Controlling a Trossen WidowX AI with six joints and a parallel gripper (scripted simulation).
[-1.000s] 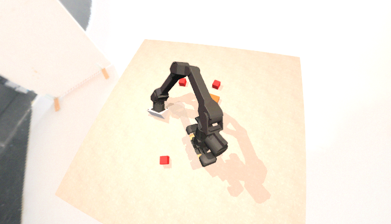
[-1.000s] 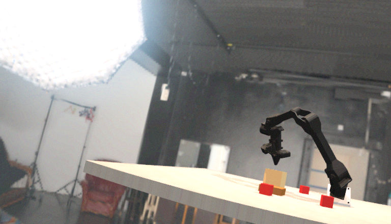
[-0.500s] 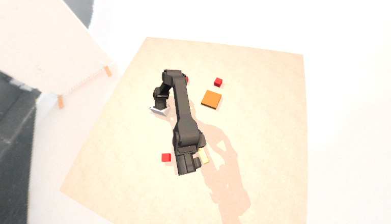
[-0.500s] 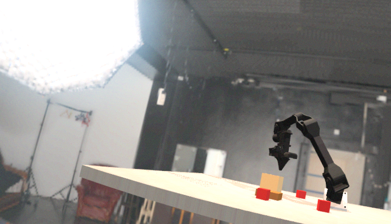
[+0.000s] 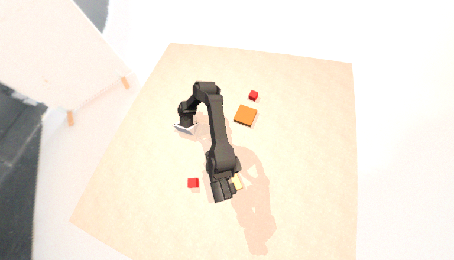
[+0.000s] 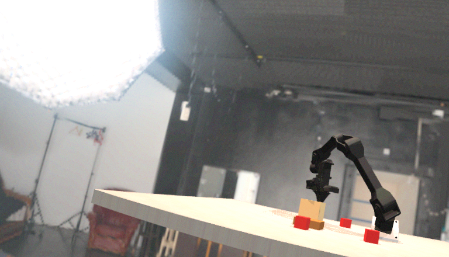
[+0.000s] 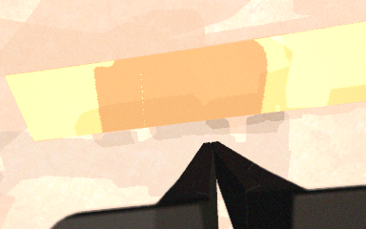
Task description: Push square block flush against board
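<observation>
Right now the pale yellow board is 3 cm ahead of my gripper tip, 3 cm to the left of it and 3 cm below it. The rest, counted from my gripper tip: orange square block 4 cm behind, 33 cm to the left, 6 cm below.
</observation>
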